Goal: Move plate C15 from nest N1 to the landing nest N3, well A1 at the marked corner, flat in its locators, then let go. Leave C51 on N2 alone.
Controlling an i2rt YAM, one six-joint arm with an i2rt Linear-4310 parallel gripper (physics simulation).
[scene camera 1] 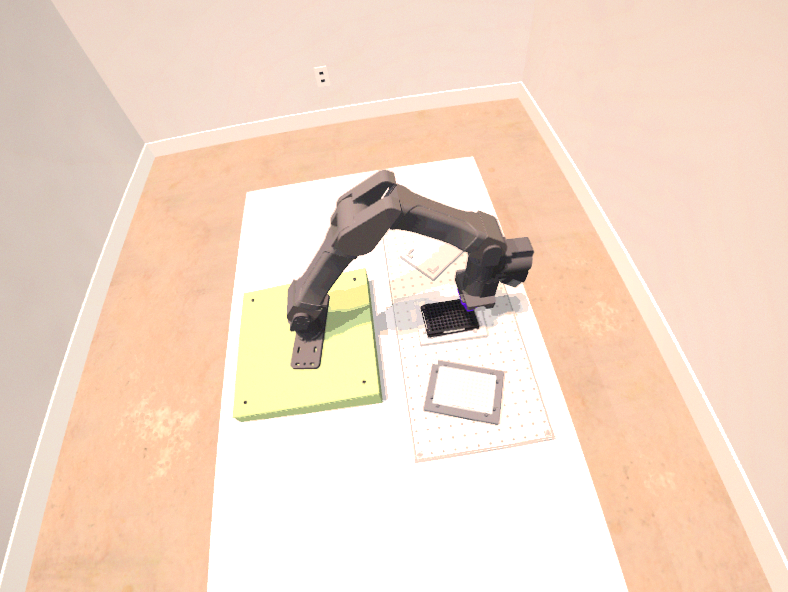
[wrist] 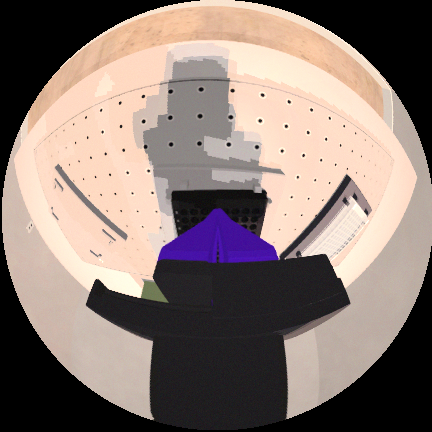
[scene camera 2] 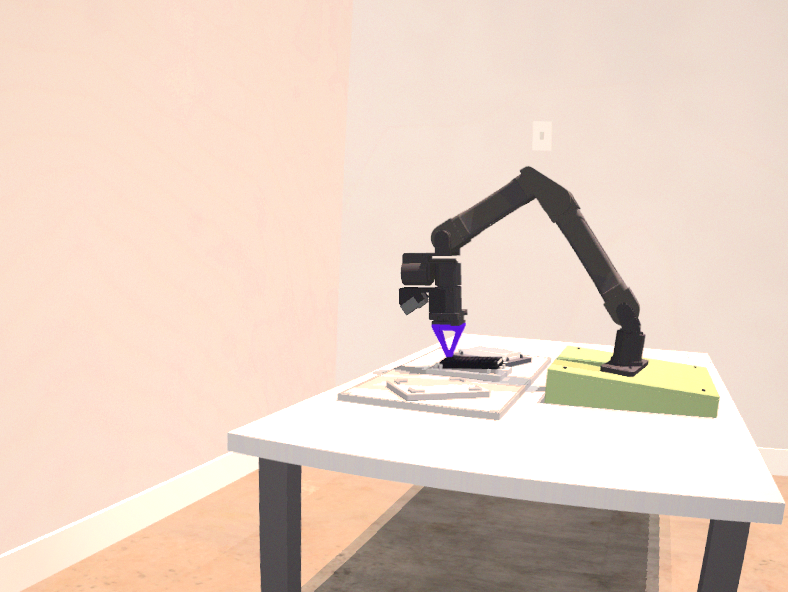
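Observation:
A black well plate (scene camera 1: 447, 317) (scene camera 2: 472, 362) (wrist: 189, 205) lies on the white middle nest (scene camera 1: 453, 339) (scene camera 2: 480, 373). A white plate (scene camera 1: 466, 388) (wrist: 334, 234) lies in a grey-framed nest (scene camera 1: 461, 416). An empty white nest (scene camera 1: 433, 259) (scene camera 2: 445, 394) sits turned at an angle at the other end of the board. No C15, C51 or N labels are readable. My gripper (scene camera 1: 468, 305) (scene camera 2: 449, 355) (wrist: 217, 214) is shut with nothing between its purple fingers. Its tips are low at one end of the black plate; contact is unclear. They hide part of the plate in the wrist view.
The nests stand on a perforated board (scene camera 1: 522, 407) (scene camera 2: 356, 396) on a white table (scene camera 1: 305, 497) (scene camera 2: 573, 465). A lime-green block (scene camera 1: 273, 356) (scene camera 2: 630, 398) bears the arm's base beside the board. The arm spans from the block across to the middle nest.

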